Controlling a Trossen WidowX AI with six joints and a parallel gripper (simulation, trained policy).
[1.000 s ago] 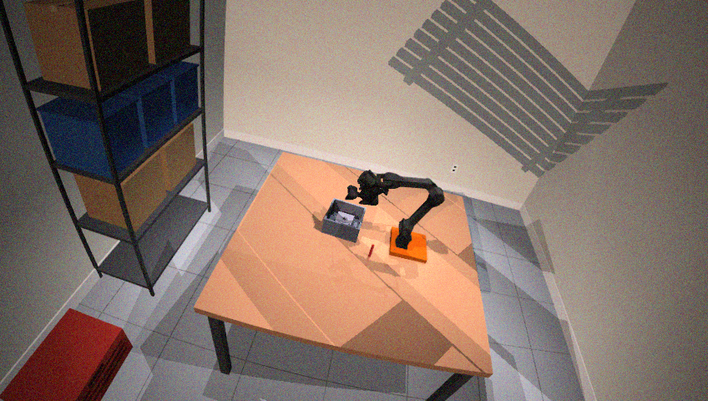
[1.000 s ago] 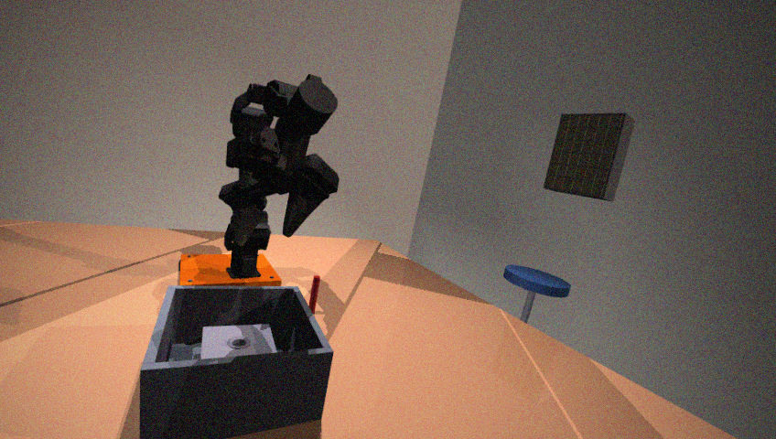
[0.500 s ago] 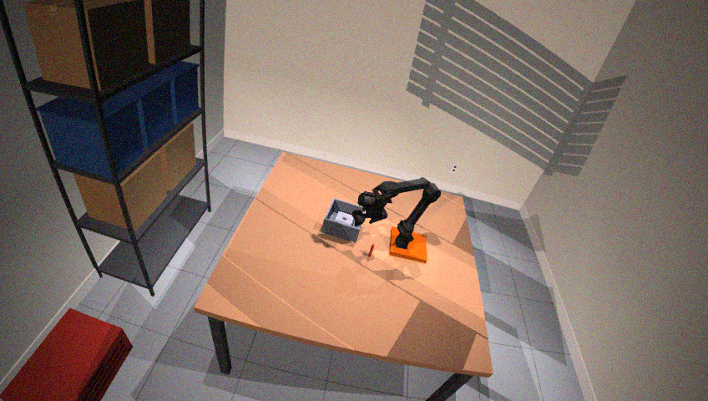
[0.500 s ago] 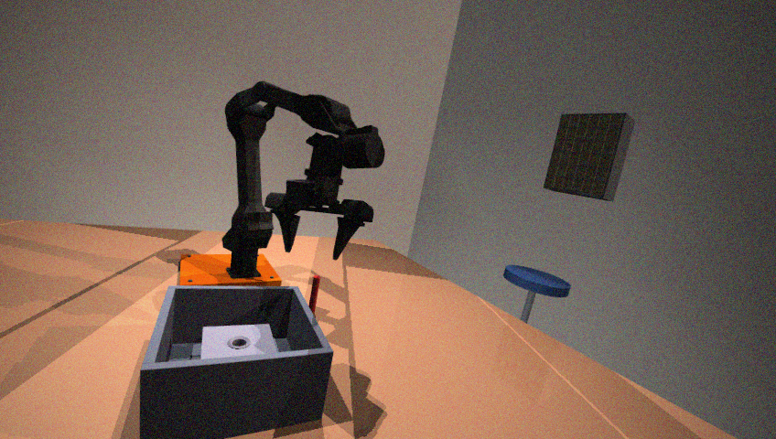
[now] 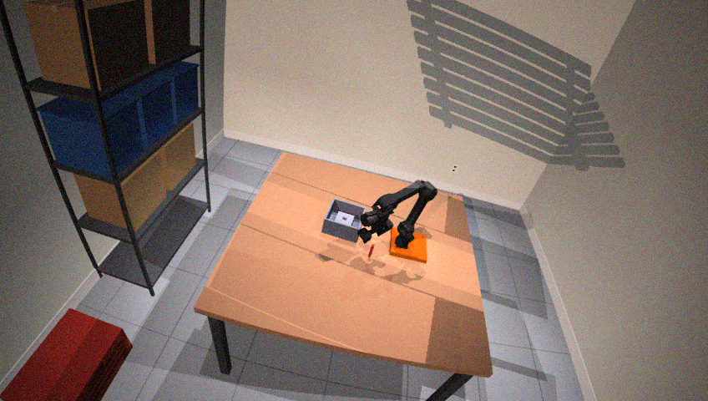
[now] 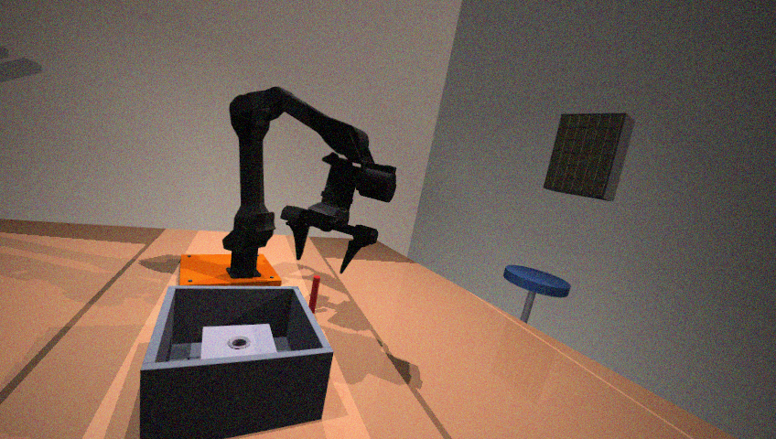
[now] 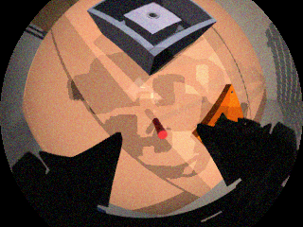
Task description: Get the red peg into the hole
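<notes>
Right now my gripper tip is 70 mm above the red peg, 20 mm past it and 10 mm to the right of it. The rest, counted from my gripper tip: light plate (180 mm to the right, 130 mm ahead, 60 mm below); then grey box (180 mm to the right, 130 mm ahead, 80 mm below).
</notes>
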